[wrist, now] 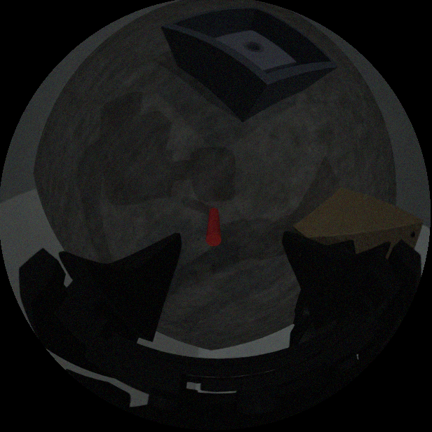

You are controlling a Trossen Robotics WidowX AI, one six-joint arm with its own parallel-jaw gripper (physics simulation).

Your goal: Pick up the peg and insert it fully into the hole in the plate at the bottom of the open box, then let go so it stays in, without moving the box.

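Note:
The red peg [213,228] shows near the middle of the wrist view, on the dark table top. It appears between the two fingertips in the picture, slightly left of midway, and the fingers do not touch it. My gripper [233,238] is wide open and empty, with its black fingers at the lower left and lower right. The open dark blue box [220,82] stands at the top of the view. The pale grey plate [235,40] lies at its bottom, with a dark round hole [254,46] in it.
A tan wooden block [357,215] stands at the right, partly hidden behind the right finger. The round-looking edge of the table [270,135] curves around the view. Dark shadows lie on the table left of and above the peg.

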